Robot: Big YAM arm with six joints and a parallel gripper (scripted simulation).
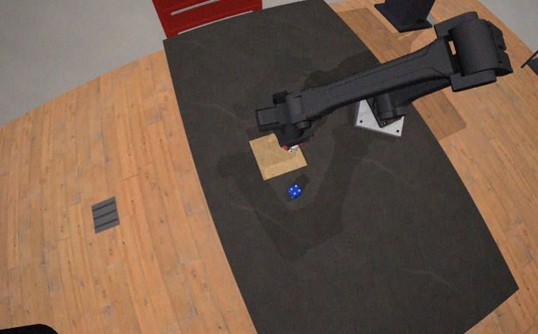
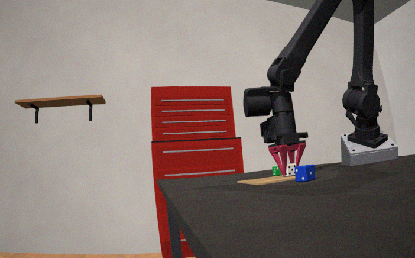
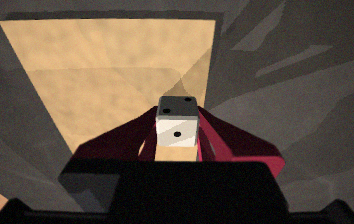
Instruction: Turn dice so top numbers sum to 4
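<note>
Right now the white die is right at my hand. From my hand the other things lie so: blue die 140 mm to the left, 50 mm ahead; green die 130 mm to the right, 40 mm behind; tan mat 50 mm ahead, 10 mm below.
</note>
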